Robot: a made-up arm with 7 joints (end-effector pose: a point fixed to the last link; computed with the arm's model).
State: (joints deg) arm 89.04 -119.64 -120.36 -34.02 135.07 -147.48 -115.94
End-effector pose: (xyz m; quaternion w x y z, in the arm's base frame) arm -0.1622 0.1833 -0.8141 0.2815 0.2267 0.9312 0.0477
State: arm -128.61 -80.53 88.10 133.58 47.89 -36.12 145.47
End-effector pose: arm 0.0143 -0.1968 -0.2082 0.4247 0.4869 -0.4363 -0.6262
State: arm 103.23 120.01 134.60 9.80 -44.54 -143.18 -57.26
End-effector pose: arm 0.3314 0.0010 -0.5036 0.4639 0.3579 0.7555 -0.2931
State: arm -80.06 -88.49 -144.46 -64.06 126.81 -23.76 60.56
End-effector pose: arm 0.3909 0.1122 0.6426 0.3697 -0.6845 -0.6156 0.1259
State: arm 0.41 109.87 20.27 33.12 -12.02 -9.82 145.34
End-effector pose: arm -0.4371 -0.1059 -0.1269 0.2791 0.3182 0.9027 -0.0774
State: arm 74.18 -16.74 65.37 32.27 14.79 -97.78 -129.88
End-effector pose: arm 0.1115 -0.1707 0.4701 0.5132 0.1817 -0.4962 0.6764
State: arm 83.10 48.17 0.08 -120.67 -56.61 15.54 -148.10
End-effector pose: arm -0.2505 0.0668 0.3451 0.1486 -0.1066 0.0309 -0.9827
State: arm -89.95 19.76 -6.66 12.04 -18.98 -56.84 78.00
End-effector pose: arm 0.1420 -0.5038 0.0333 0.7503 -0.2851 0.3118 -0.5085
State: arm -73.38 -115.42 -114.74 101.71 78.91 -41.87 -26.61
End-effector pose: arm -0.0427 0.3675 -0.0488 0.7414 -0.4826 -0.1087 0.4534
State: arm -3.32 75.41 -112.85 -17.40 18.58 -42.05 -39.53
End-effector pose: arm 0.5590 0.3376 -0.1915 0.3666 -0.7887 -0.4933 0.0141
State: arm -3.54 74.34 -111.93 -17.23 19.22 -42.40 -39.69
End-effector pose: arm 0.5675 0.3301 -0.1908 0.3750 -0.7924 -0.4810 0.0119
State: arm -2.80 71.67 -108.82 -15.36 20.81 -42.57 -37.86
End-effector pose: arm 0.5917 0.3133 -0.1777 0.4249 -0.7894 -0.4431 0.0072
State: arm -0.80 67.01 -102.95 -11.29 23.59 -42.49 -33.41
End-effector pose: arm 0.6365 0.2768 -0.1516 0.5240 -0.7668 -0.3706 -0.0066
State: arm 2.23 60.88 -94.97 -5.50 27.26 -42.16 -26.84
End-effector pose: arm 0.6936 0.2108 -0.1258 0.6496 -0.7097 -0.2701 -0.0374
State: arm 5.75 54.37 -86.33 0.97 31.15 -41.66 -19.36
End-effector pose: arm 0.7435 0.1196 -0.1191 0.7645 -0.6185 -0.1607 -0.0852
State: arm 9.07 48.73 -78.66 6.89 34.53 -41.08 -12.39
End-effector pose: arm 0.7700 0.0287 -0.1368 0.8425 -0.5166 -0.0661 -0.1375
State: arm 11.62 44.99 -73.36 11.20 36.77 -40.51 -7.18
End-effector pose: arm 0.7752 -0.0338 -0.1633 0.8825 -0.4356 -0.0036 -0.1772
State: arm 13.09 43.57 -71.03 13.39 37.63 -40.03 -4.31
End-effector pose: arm 0.7731 -0.0581 -0.1791 0.8984 -0.3932 0.0221 -0.1942
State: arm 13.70 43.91 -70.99 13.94 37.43 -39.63 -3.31
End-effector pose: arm 0.7719 -0.0549 -0.1803 0.9032 -0.3833 0.0207 -0.1923
